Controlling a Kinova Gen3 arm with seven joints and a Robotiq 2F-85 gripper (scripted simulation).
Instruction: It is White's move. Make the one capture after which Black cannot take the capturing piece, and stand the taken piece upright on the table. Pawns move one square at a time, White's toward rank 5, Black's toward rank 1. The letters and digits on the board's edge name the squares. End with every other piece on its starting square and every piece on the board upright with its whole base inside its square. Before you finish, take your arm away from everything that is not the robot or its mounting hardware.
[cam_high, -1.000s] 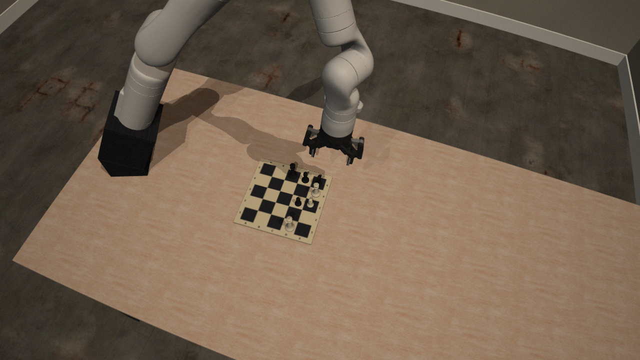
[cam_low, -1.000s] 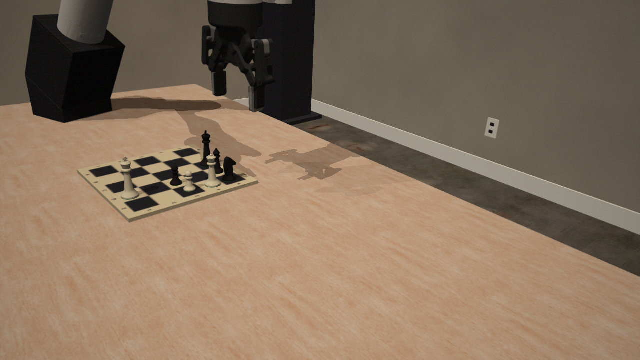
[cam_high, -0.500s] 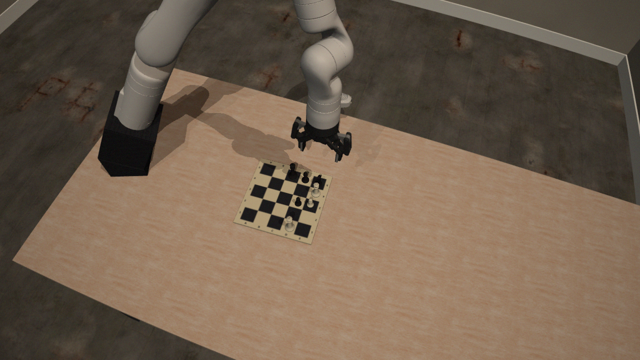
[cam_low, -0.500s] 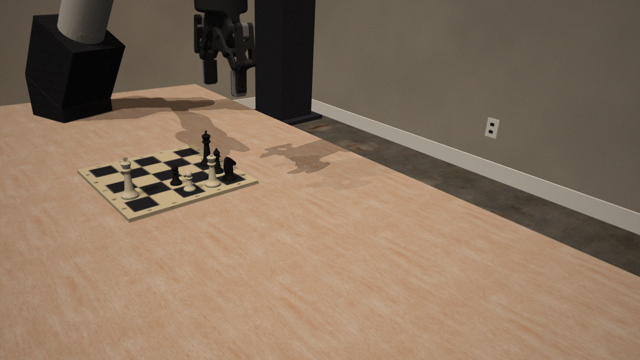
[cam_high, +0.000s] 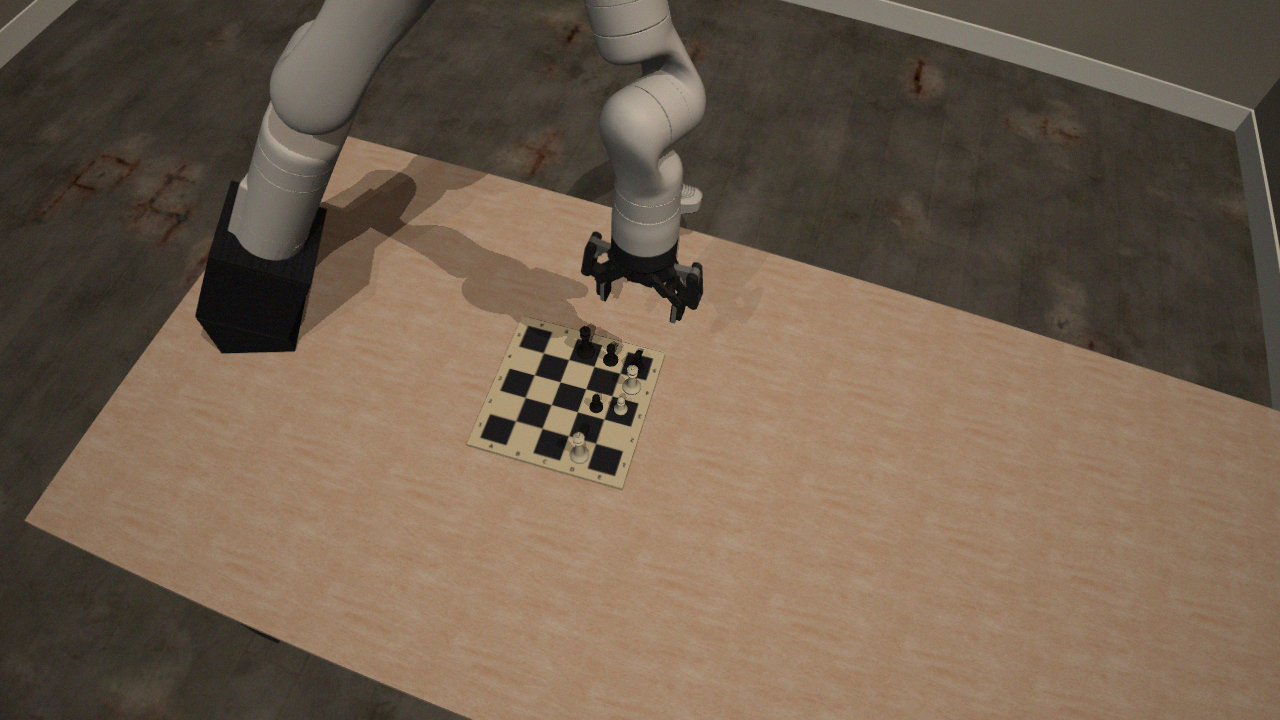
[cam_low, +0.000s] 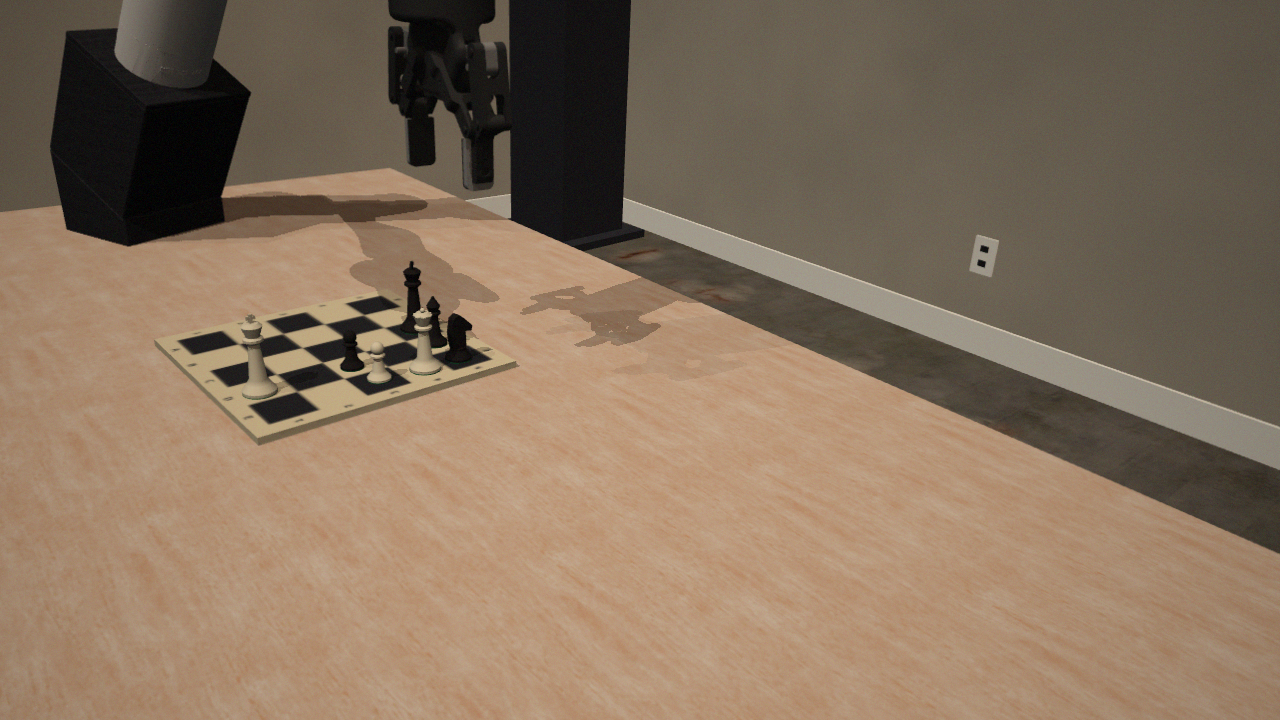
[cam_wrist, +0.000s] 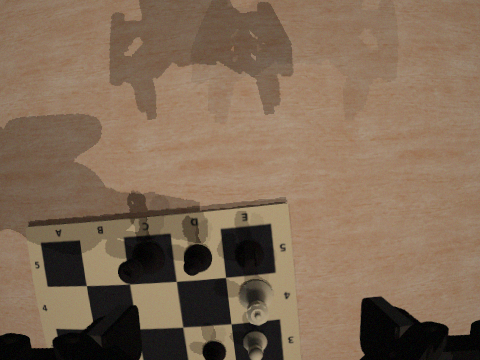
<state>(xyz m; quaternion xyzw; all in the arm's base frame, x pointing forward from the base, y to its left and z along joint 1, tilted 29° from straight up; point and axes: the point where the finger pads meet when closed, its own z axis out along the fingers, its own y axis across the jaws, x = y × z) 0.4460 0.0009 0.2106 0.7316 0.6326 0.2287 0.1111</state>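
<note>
My hand is 3 cm to the left of the white queen and 13 cm above it. Also, from my hand: black pawn (4 cm behind, 7 cm to the right, 15 cm below); then white pawn (7 cm to the right, 15 cm below); then black king (8 cm behind, 1 cm to the left, 13 cm below).
</note>
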